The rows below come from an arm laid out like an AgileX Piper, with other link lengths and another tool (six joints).
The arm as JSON. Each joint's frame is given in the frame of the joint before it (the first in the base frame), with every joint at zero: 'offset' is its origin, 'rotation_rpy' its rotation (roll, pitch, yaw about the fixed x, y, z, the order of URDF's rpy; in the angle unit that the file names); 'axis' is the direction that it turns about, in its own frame. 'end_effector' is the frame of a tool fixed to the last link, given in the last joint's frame.
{
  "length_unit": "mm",
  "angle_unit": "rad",
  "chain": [
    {
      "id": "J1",
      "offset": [
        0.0,
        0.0,
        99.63
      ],
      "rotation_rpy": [
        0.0,
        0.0,
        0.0
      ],
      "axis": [
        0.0,
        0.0,
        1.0
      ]
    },
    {
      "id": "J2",
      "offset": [
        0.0,
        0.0,
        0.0
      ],
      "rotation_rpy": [
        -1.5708,
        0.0,
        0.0
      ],
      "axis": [
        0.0,
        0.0,
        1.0
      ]
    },
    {
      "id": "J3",
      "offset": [
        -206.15,
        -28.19,
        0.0
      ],
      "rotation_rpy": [
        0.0,
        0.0,
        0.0
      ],
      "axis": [
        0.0,
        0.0,
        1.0
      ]
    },
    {
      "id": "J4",
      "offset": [
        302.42,
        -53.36,
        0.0
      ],
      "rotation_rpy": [
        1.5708,
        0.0,
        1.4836
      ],
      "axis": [
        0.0,
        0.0,
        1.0
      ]
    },
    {
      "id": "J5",
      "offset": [
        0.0,
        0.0,
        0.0
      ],
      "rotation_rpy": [
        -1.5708,
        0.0,
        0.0
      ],
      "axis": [
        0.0,
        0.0,
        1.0
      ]
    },
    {
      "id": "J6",
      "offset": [
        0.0,
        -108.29,
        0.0
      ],
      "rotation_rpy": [
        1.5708,
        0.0,
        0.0
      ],
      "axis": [
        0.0,
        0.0,
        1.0
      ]
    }
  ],
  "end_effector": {
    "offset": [
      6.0,
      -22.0,
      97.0
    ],
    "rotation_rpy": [
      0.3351,
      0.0,
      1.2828
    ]
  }
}
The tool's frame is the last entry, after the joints.
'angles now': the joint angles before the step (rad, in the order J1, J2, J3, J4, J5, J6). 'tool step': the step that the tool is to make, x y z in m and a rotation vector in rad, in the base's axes. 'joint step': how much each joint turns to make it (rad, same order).
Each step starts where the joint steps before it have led.
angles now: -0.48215 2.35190 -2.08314 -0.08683 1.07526 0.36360
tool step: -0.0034 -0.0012 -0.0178 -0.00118 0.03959 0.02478
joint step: 0.00001 0.03772 -0.00326 -0.01288 -0.00184 -0.02316
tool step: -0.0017 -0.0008 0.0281 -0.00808 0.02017 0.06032
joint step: -0.00196 -0.02262 -0.05685 0.00558 0.08750 -0.07476
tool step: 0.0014 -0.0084 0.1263 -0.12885 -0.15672 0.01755
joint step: -0.00009 -0.19058 -0.07969 -0.03112 0.06919 -0.02716
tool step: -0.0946 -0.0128 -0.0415 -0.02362 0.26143 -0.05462
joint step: -0.06208 -0.23676 0.45073 -0.14482 0.00004 -0.01198
